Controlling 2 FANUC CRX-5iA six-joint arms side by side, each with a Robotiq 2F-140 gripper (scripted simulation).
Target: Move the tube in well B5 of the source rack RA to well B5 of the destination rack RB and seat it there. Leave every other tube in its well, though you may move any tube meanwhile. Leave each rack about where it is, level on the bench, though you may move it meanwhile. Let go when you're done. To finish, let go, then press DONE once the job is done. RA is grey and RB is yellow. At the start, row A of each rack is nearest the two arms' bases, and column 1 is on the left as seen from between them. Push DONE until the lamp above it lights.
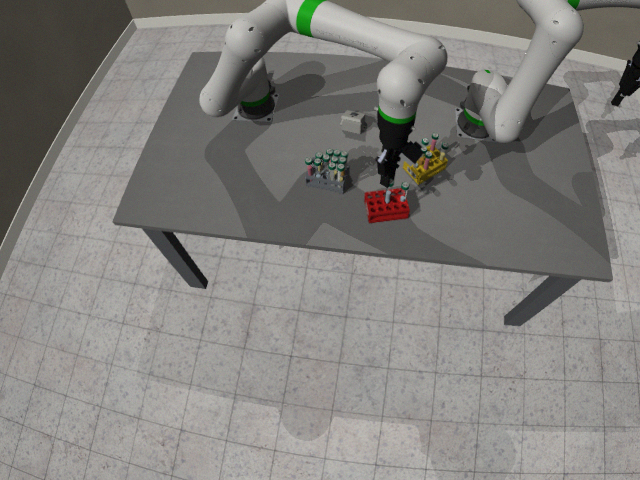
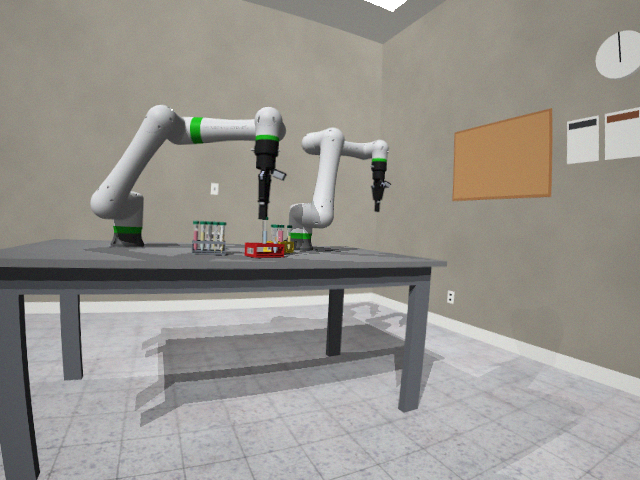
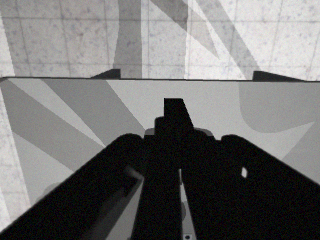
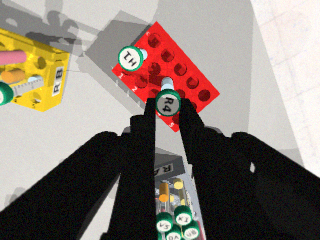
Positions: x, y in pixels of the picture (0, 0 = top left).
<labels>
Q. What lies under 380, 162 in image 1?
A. My right gripper.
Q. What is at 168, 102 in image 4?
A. A green-capped tube marked r4.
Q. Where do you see a red rack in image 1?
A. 384, 212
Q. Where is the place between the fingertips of my right gripper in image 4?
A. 167, 112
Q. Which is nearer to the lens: the red rack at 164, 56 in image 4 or the grey rack RA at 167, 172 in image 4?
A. The red rack.
</labels>
